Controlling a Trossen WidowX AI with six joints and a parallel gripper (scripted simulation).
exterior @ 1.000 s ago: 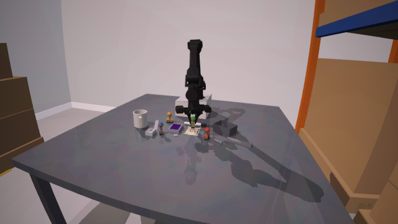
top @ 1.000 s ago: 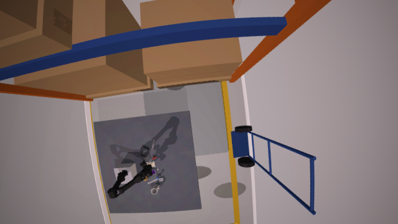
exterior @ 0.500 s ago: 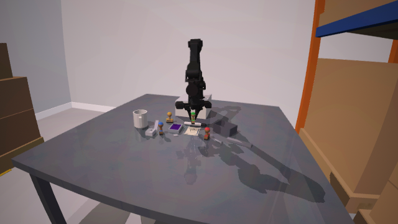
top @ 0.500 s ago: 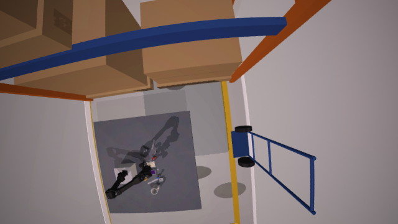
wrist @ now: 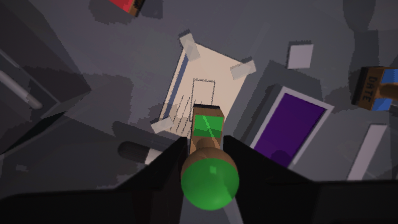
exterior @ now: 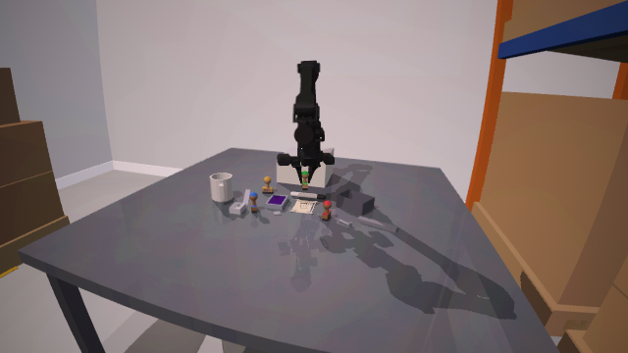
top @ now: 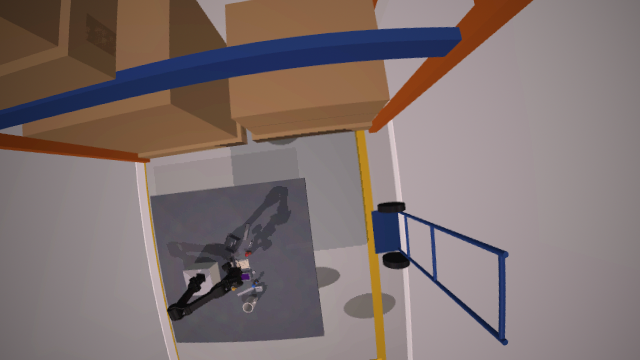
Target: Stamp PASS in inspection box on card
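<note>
Now: gripper tip 100 mm to the right of the red-knobbed stamp, 70 mm above it and 60 mm short of it. Round my gripper tip: green-knobbed stamp (right at my gripper tip); cream card (90 mm below); marker (80 mm below, 80 mm behind, 10 mm to the left).
</note>
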